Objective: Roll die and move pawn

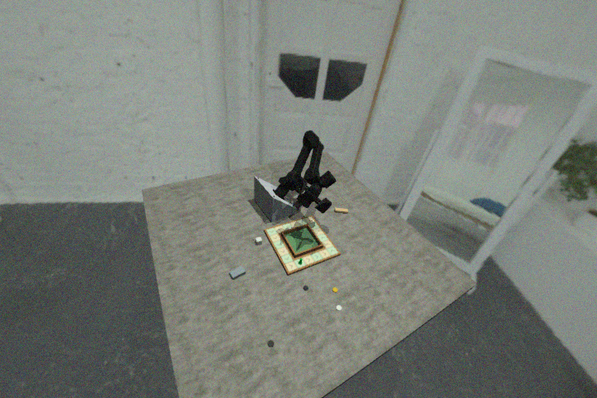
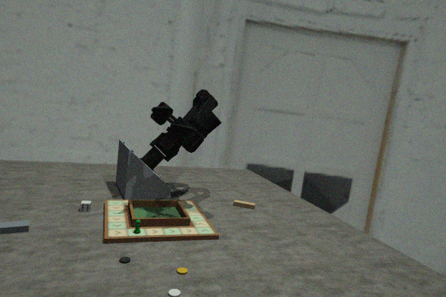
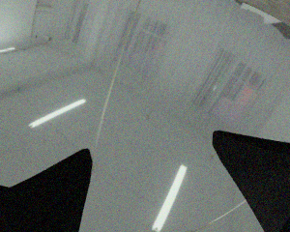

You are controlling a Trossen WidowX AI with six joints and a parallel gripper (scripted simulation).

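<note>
The white die is 29 cm below my gripper tip, 19 cm to the right of it and 8 cm behind it. The rest, counted from my gripper tip: green dice tray (29 cm below, 2 cm to the left, 2 cm behind); green pawn (27 cm below, 10 cm ahead, 4 cm to the right); grey block (32 cm to the right, 29 cm below, 6 cm ahead).
</note>
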